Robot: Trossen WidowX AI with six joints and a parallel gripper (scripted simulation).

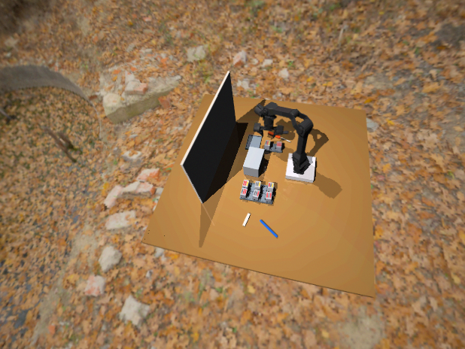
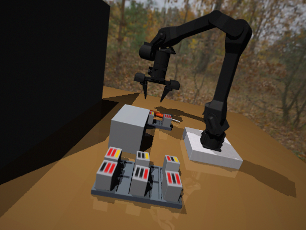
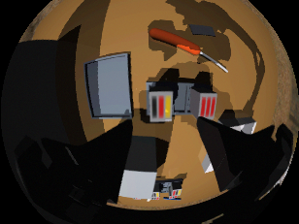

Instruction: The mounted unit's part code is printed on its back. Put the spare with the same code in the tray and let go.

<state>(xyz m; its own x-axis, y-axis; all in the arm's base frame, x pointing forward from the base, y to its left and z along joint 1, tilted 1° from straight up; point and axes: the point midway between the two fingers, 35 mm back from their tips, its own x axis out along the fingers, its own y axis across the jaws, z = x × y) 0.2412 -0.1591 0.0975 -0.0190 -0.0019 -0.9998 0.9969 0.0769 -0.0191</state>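
The grey spare lies 10 mm to the left of my gripper tip and 70 mm below it. The rest, counted from my gripper tip: grey tray 100 mm ahead, 10 mm to the right, 100 mm below; tall black panel 300 mm ahead, 170 mm to the left, 120 mm above; blue pen 140 mm behind, 570 mm to the left, 100 mm below.
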